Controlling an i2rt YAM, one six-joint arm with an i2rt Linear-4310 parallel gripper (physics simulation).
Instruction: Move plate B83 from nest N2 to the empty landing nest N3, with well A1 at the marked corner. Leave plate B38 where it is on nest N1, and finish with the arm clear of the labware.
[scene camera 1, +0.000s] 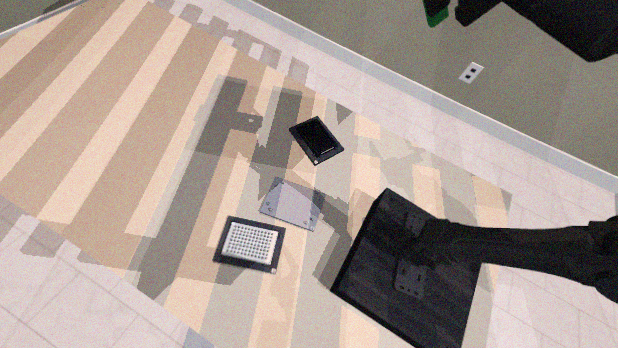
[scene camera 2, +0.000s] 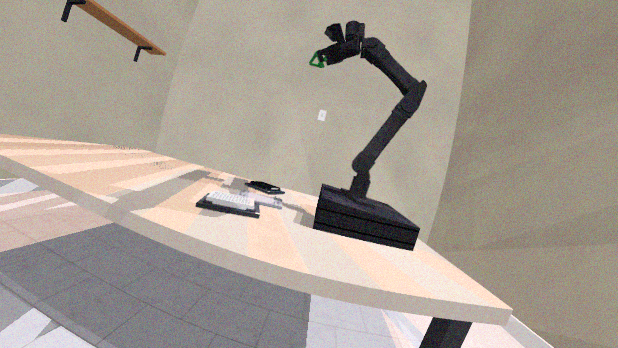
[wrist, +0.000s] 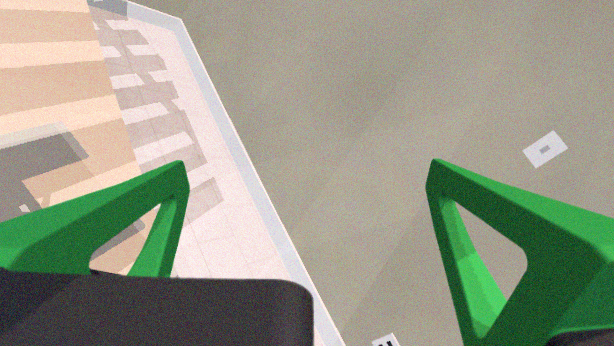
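Observation:
A white many-well plate (scene camera 1: 250, 242) (scene camera 2: 231, 199) sits on a dark nest (scene camera 1: 245, 264). A black plate (scene camera 1: 317, 136) (scene camera 2: 265, 187) sits on another dark nest (scene camera 1: 305, 148) nearer the wall. Between them lies a bare grey nest (scene camera 1: 295, 202) (scene camera 2: 270, 201) with small pins and a pale corner mark. I cannot read any labels, so I cannot tell which plate is B83. My gripper (scene camera 2: 317, 60) (wrist: 307, 173) is open and empty, high above the table and far from the plates. Part of a green finger shows at the top of scene camera 1.
The black arm base (scene camera 1: 370, 250) (scene camera 2: 365, 215) stands beside the nests on the striped table (scene camera 2: 280, 235). A wooden shelf (scene camera 2: 120, 26) is on the wall at the upper left in scene camera 2. A wall outlet (scene camera 1: 471, 72) is behind the table. Shadows cross the table.

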